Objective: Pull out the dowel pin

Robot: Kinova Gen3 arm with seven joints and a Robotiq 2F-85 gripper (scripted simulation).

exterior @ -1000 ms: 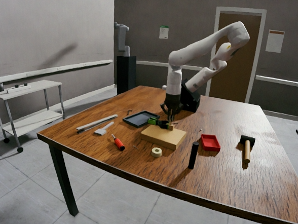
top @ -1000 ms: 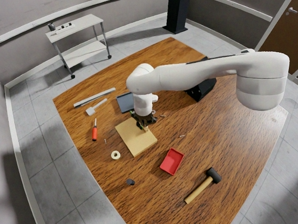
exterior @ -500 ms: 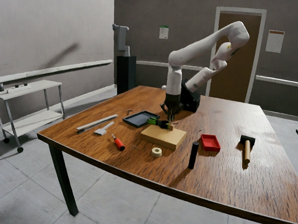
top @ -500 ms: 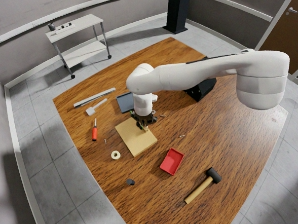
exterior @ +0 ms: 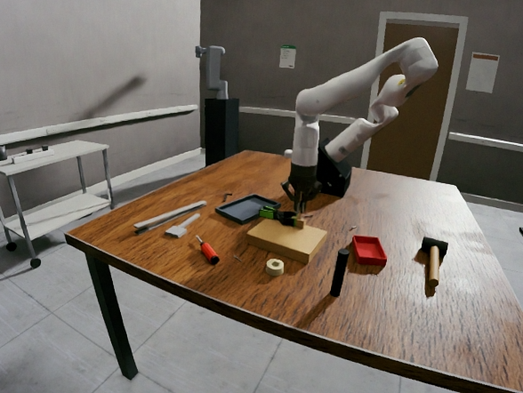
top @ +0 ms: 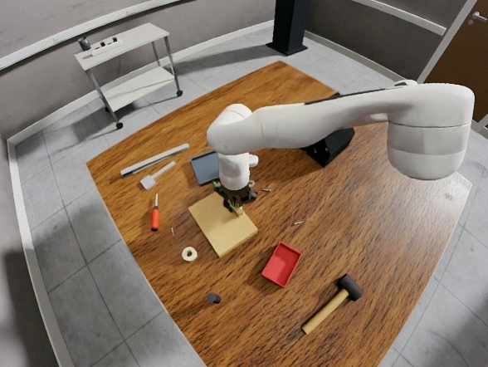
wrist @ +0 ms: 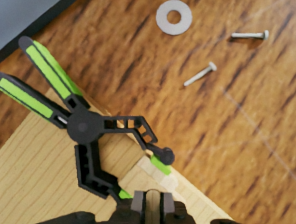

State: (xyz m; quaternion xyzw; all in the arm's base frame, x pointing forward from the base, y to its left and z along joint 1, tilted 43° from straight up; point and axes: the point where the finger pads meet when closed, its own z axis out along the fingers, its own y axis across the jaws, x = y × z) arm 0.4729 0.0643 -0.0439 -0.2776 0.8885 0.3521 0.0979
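Now: hand 2 cm above the pale dowel pin. From my hand the other things lie so: wooden block (5 cm below); bench board (5 cm ahead, 1 cm to the right, 7 cm below); red bin (23 cm to the left, 9 cm below).
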